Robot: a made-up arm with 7 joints.
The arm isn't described. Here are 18 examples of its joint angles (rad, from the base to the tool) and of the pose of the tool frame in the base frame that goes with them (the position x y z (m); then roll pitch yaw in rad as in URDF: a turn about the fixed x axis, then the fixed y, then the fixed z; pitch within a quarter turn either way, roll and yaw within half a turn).
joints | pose
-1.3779 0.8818 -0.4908 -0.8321 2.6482 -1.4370 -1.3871 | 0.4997 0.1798 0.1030 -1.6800 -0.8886 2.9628
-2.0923 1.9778 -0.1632 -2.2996 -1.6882 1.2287 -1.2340 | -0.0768 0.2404 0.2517 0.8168 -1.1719 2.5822
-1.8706 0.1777 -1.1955 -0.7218 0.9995 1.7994 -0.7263 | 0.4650 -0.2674 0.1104 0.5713 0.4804 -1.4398
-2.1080 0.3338 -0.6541 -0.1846 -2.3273 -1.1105 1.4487 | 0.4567 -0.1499 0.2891 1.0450 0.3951 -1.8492
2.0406 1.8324 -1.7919 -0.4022 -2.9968 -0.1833 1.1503 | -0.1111 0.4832 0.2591 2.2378 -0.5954 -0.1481
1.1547 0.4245 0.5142 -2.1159 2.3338 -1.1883 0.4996 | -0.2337 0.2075 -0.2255 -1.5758 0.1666 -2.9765
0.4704 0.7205 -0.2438 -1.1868 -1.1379 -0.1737 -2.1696 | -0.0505 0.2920 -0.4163 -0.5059 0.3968 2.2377
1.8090 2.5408 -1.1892 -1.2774 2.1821 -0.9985 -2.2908 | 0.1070 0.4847 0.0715 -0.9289 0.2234 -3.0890
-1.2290 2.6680 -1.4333 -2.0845 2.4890 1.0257 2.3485 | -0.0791 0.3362 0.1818 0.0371 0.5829 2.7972
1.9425 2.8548 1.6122 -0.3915 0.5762 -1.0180 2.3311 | 0.4639 0.3032 -0.0780 -1.5940 -0.5183 0.9486
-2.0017 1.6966 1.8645 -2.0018 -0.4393 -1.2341 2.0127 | -0.0709 0.3946 0.0427 -1.3753 1.2500 -0.2333
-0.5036 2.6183 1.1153 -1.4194 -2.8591 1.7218 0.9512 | -0.1270 0.0720 0.4625 -0.4938 -0.3535 -0.5068
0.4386 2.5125 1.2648 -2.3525 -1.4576 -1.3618 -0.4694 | 0.1753 0.0656 0.2936 -0.7279 -0.4711 1.3413
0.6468 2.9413 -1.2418 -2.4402 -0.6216 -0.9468 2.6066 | 0.1445 0.2298 0.1957 0.3626 1.0806 0.7406
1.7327 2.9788 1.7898 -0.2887 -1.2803 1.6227 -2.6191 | 0.5148 0.2224 0.0082 -3.0533 0.0961 2.8762
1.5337 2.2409 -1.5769 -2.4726 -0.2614 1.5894 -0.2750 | -0.0575 0.3055 0.1099 -1.5943 -0.0604 -2.6094
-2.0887 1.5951 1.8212 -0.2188 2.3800 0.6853 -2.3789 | 0.1139 0.4980 0.2320 -2.0674 0.8962 -2.9510
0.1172 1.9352 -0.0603 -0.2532 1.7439 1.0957 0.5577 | 0.0658 0.5246 0.1876 -0.4003 -0.6990 2.0042
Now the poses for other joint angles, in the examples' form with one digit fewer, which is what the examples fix.
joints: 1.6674 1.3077 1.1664 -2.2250 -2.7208 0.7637 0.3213
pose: -0.055 0.359 0.060 -1.419 0.815 1.026
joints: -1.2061 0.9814 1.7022 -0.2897 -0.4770 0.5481 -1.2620
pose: 0.377 0.415 -0.013 0.869 -0.982 -0.352
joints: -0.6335 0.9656 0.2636 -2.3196 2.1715 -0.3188 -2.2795
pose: 0.268 0.230 -0.005 2.827 0.058 -2.381
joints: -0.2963 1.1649 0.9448 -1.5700 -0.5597 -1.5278 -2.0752
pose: 0.162 0.436 0.023 -1.763 -0.030 0.343
